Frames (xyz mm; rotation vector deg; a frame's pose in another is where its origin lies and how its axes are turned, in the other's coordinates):
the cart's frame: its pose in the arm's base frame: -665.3 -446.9 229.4 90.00 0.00 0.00
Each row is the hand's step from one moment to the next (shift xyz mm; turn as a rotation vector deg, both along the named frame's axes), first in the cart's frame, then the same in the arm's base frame.
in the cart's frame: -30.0 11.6 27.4 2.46 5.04 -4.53
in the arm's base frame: -30.0 -27.4 11.6 2.46 4.53 5.04
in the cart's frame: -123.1 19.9 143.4 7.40 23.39 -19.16
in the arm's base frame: -123.1 -143.4 19.9 7.40 19.16 23.39
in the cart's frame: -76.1 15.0 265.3 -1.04 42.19 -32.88
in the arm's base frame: -76.1 -265.3 15.0 -1.04 32.88 42.19
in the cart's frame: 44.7 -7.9 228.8 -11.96 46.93 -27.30
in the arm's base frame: 44.7 -228.8 -7.9 -11.96 27.30 46.93
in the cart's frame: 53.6 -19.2 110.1 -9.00 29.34 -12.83
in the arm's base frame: 53.6 -110.1 -19.2 -9.00 12.83 29.34
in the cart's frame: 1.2 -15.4 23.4 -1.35 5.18 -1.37
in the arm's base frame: 1.2 -23.4 -15.4 -1.35 1.37 5.18
